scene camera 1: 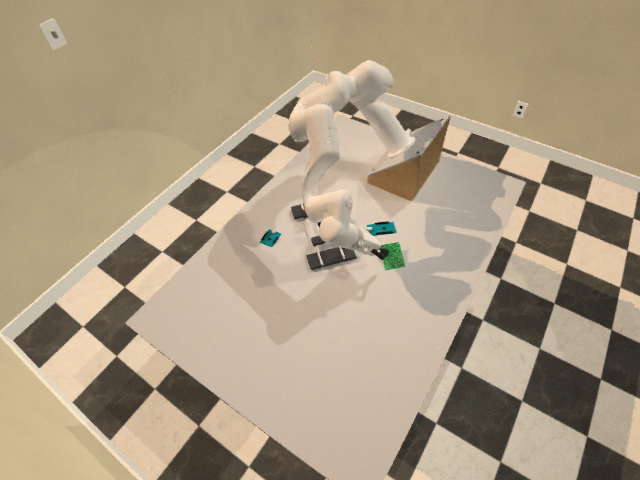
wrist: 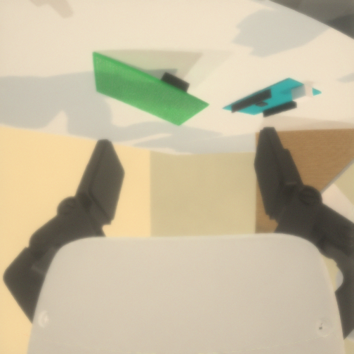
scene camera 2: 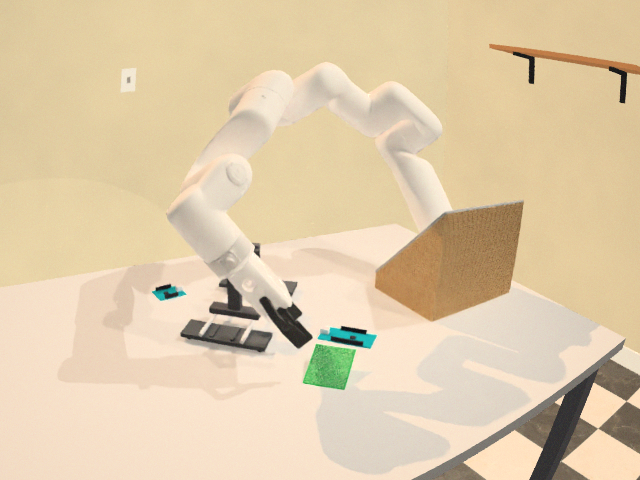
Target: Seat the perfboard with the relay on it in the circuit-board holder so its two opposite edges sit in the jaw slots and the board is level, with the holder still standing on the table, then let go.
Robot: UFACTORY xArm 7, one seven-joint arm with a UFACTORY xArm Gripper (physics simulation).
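Frame: origin at the arm's base, x left, y ahead, z down, level; metres.
Seen in the pictures: gripper, fingertip midpoint: (scene camera 1: 376,246) (scene camera 2: 300,330); arm's base, link origin: (scene camera 1: 401,148) (scene camera 2: 444,239).
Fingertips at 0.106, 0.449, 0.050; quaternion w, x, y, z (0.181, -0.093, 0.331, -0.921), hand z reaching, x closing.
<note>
Offsets run from my fingertips to a thing's middle, as dx, dy, dz. Level surfaces: height alone.
The green perfboard {+0.050, -0.028, +0.062} (scene camera 1: 393,256) (scene camera 2: 329,366) (wrist: 145,90) is propped at a slant on the table {dz +0.069} (scene camera 1: 336,392) (scene camera 2: 155,434). Its relay (wrist: 176,81) shows as a small black block at the board's underside in the wrist view. The circuit-board holder {-0.220, -0.006, +0.011} (scene camera 1: 330,257) (scene camera 2: 226,335), with black bars and white rods, stands on the table left of the board; the arm hides part of its jaws. My gripper (scene camera 1: 381,253) (scene camera 2: 302,328) (wrist: 185,150) is open and empty, tilted low between the holder and the perfboard, close beside the board's near side. Any contact with the board cannot be told.
A teal board {-0.036, -0.129, +0.063} (scene camera 1: 382,227) (scene camera 2: 351,337) (wrist: 287,90) with black strips lies just behind the perfboard. A smaller teal board {-0.374, +0.104, +0.063} (scene camera 1: 270,238) (scene camera 2: 169,293) lies left of the holder. A brown wedge-shaped box (scene camera 1: 398,180) (scene camera 2: 475,263) (wrist: 305,150) stands at the right, near the arm's base.
</note>
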